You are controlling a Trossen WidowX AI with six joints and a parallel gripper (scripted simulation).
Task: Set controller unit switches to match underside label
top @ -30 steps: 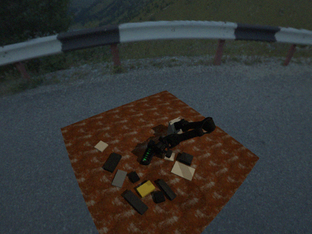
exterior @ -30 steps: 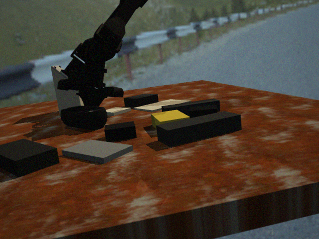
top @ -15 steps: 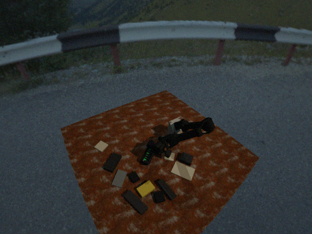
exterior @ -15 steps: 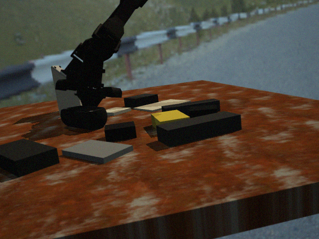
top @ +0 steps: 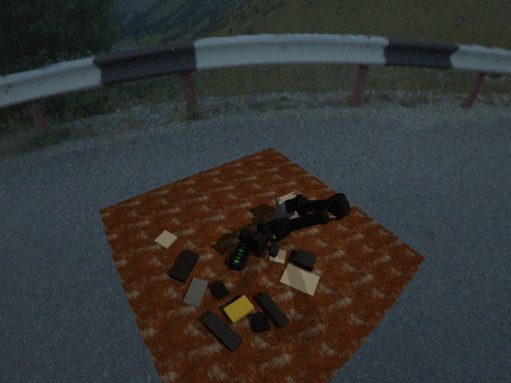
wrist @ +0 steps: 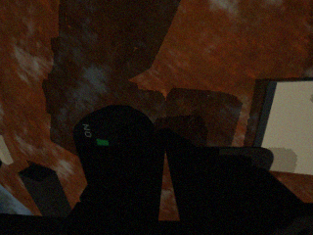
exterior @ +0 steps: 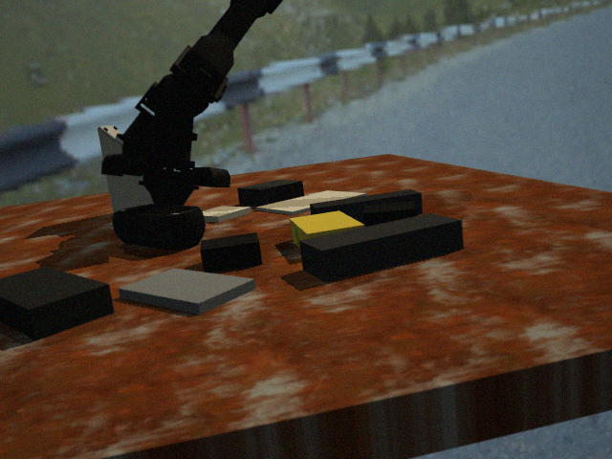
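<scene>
Right now my gripper tip is 9 cm past the cream tile and 8 cm to the right of it. Also, from my gripper tip: cream plate (11 cm behind, 23 cm to the left); then grey plate (32 cm ahead, 7 cm to the left); then yellow block (20 cm ahead, 22 cm to the left, 1 cm above).
</scene>
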